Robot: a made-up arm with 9 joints.
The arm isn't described. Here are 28 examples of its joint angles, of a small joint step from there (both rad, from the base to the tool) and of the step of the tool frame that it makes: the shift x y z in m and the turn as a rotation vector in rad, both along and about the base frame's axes.
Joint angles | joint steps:
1: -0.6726 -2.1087 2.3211 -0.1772 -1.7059 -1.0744 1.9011 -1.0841 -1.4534 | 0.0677 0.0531 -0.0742 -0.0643 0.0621 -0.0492 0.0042 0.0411 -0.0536
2: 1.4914 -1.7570 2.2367 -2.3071 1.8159 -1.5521 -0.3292 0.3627 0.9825 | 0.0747 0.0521 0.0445 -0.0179 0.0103 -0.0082 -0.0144 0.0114 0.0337
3: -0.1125 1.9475 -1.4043 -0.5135 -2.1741 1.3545 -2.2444 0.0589 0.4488 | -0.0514 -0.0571 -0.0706 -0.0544 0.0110 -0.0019 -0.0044 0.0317 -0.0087
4: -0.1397 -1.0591 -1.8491 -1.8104 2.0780 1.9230 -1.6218 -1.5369 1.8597 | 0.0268 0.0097 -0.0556 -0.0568 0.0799 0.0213 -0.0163 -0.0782 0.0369
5: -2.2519 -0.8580 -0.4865 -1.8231 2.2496 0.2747 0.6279 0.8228 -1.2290 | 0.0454 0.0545 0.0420 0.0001 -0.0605 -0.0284 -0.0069 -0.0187 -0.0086
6: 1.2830 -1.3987 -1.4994 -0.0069 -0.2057 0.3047 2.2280 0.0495 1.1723 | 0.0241 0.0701 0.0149 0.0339 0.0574 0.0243 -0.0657 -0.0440 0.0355
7: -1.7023 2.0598 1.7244 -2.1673 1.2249 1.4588 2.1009 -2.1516 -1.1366 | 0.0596 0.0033 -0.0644 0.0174 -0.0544 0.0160 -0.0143 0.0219 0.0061
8: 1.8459 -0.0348 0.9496 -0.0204 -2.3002 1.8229 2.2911 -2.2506 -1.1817 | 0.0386 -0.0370 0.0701 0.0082 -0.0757 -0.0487 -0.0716 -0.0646 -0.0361
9: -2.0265 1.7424 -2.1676 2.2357 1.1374 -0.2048 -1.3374 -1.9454 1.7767 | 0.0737 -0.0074 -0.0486 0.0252 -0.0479 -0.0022 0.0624 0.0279 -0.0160
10: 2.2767 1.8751 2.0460 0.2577 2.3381 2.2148 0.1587 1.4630 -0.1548 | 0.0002 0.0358 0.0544 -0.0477 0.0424 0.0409 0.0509 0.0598 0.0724
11: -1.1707 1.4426 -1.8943 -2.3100 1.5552 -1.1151 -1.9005 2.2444 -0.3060 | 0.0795 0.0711 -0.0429 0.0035 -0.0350 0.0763 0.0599 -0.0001 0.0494
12: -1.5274 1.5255 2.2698 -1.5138 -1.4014 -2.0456 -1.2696 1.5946 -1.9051 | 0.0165 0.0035 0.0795 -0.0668 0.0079 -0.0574 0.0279 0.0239 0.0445
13: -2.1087 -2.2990 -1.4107 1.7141 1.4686 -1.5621 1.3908 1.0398 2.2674 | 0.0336 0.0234 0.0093 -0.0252 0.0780 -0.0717 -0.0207 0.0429 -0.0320
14: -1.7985 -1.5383 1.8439 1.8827 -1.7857 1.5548 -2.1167 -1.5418 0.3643 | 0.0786 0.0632 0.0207 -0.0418 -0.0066 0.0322 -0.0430 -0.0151 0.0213
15: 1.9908 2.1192 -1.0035 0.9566 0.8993 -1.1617 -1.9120 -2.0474 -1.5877 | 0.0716 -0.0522 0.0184 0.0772 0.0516 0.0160 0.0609 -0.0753 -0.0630
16: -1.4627 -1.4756 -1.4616 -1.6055 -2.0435 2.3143 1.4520 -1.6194 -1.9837 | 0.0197 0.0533 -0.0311 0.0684 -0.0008 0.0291 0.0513 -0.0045 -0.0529
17: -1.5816 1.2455 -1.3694 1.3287 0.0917 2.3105 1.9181 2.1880 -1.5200 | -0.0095 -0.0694 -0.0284 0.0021 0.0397 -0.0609 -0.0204 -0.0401 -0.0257
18: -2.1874 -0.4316 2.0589 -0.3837 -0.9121 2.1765 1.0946 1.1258 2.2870 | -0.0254 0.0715 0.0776 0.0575 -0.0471 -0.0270 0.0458 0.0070 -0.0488
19: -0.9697 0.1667 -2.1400 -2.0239 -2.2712 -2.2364 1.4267 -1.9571 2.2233 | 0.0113 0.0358 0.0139 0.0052 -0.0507 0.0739 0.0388 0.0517 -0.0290
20: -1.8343 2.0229 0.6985 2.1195 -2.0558 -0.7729 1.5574 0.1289 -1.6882 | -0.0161 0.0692 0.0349 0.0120 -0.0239 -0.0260 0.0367 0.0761 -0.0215
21: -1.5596 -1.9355 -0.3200 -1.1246 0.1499 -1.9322 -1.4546 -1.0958 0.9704 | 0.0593 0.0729 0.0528 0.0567 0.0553 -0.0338 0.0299 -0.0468 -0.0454
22: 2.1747 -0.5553 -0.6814 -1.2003 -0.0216 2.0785 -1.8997 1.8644 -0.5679 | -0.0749 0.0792 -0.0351 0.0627 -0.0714 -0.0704 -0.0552 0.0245 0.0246
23: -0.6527 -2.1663 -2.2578 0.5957 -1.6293 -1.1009 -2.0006 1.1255 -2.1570 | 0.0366 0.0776 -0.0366 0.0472 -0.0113 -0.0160 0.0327 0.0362 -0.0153
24: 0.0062 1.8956 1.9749 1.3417 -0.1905 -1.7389 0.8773 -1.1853 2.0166 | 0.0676 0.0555 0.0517 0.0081 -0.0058 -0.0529 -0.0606 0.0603 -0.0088
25: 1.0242 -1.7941 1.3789 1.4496 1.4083 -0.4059 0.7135 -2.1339 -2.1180 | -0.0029 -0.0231 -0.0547 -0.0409 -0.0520 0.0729 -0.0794 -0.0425 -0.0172
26: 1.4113 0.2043 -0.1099 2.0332 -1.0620 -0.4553 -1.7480 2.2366 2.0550 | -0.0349 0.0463 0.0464 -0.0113 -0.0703 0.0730 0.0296 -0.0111 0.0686
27: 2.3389 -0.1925 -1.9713 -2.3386 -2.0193 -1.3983 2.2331 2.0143 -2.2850 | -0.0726 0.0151 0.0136 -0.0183 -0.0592 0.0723 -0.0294 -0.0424 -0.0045
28: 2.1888 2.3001 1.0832 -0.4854 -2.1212 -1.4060 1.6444 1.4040 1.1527 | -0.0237 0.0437 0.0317 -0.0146 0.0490 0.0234 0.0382 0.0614 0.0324
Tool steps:
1: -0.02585 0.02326 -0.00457 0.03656 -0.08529 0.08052
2: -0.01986 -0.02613 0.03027 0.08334 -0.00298 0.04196
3: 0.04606 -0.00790 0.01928 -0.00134 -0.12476 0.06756
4: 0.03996 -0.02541 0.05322 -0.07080 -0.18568 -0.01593
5: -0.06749 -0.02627 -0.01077 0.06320 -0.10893 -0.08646
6: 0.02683 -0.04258 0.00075 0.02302 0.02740 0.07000
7: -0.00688 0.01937 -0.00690 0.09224 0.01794 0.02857
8: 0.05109 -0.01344 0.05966 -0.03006 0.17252 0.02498
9: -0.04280 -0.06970 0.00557 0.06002 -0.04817 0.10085
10: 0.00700 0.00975 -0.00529 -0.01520 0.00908 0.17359
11: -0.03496 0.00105 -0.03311 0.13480 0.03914 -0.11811
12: 0.00677 0.00453 0.03776 -0.08837 -0.00978 -0.05009
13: 0.02503 -0.01506 0.00398 -0.00558 -0.08505 -0.01665
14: -0.04066 -0.02295 -0.04705 0.10345 0.01310 -0.09068
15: -0.02669 -0.00707 -0.02423 0.00796 0.03755 -0.06266
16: 0.00151 0.01579 0.02424 0.05872 0.05563 -0.01844
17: 0.04599 0.02968 0.01543 -0.06125 0.05532 0.07408
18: -0.12397 0.13524 -0.03365 -0.10457 -0.13809 -0.17601
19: -0.01386 -0.06964 0.01582 -0.04161 -0.01560 -0.14159
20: 0.01389 -0.03636 -0.02068 -0.04515 0.04990 -0.04201
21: -0.02895 -0.01870 -0.01601 0.09758 -0.01719 -0.13080
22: 0.07105 -0.03254 0.05176 -0.13612 -0.13471 0.06126
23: -0.04202 0.00004 -0.01961 0.00194 0.07234 -0.03618
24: -0.00827 -0.04590 -0.05539 -0.03911 0.07021 -0.06034
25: 0.02854 -0.02898 0.01631 0.01050 -0.07391 -0.05854
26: -0.01870 -0.00089 -0.00571 -0.03949 -0.00728 -0.02836
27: -0.01380 -0.08081 0.01851 -0.10781 0.03192 0.07376
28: -0.00894 0.00211 -0.00406 -0.02417 -0.04577 0.10038
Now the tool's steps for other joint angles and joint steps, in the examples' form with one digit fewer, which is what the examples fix.
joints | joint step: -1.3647 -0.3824 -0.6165 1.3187 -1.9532 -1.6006 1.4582 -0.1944 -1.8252 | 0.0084 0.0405 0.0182 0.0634 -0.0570 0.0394 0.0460 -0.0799 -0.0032
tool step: -0.0646 0.0341 -0.0376 0.0837 0.0592 -0.0879
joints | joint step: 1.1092 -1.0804 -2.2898 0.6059 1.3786 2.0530 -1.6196 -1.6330 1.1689 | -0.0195 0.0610 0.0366 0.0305 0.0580 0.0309 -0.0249 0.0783 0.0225
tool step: -0.0502 -0.0002 0.0134 -0.0108 0.0253 0.0577
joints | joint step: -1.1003 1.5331 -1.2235 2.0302 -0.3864 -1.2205 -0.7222 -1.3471 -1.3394 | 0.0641 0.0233 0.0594 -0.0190 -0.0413 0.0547 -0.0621 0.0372 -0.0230
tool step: -0.0176 0.0138 0.0396 0.0901 0.0694 -0.0116
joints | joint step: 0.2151 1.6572 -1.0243 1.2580 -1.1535 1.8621 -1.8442 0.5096 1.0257 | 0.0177 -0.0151 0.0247 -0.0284 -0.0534 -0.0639 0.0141 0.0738 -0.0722
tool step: 0.0146 -0.0256 -0.0035 0.0102 -0.1140 -0.0504
